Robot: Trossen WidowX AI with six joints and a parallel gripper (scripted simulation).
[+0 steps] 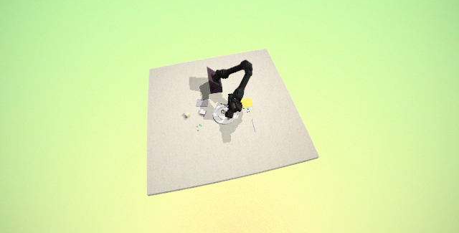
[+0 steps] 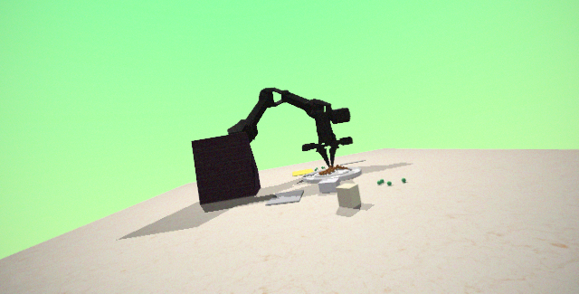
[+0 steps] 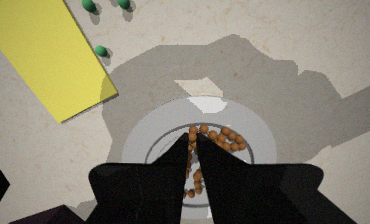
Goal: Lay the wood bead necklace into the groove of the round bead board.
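The round white bead board lies 60 mm to the right of my gripper tip, 10 mm below it and 10 mm behind it. Round my gripper tip: thin white strip: 160 mm to the left, 130 mm ahead, 20 mm below; yellow card: 130 mm to the left, 100 mm behind, 20 mm below; grey flat plate: 240 mm to the right, 170 mm behind, 20 mm below.
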